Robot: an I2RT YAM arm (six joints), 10 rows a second.
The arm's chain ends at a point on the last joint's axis. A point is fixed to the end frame.
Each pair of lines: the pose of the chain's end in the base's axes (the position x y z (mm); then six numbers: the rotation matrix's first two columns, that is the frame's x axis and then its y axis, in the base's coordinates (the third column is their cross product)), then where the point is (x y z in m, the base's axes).
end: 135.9 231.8 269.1 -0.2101 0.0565 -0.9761 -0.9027 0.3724 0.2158
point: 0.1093 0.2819 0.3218
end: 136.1 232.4 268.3 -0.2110 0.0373 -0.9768 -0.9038 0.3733 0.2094
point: 0.1094 0.2834 0.3200
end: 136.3 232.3 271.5 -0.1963 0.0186 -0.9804 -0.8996 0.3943 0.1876
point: 0.1098 0.2850 0.3217
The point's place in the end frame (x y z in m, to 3 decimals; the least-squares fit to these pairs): -0.043 0.054 0.035
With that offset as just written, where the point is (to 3 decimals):
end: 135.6 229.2 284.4 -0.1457 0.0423 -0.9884 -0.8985 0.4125 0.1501
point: 0.108 0.282 0.334
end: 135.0 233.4 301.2 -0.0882 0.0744 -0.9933 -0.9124 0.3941 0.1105
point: 0.104 0.284 0.351
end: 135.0 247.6 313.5 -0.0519 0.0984 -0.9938 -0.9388 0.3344 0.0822
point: 0.098 0.294 0.363
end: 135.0 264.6 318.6 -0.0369 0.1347 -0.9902 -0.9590 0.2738 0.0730
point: 0.095 0.307 0.369
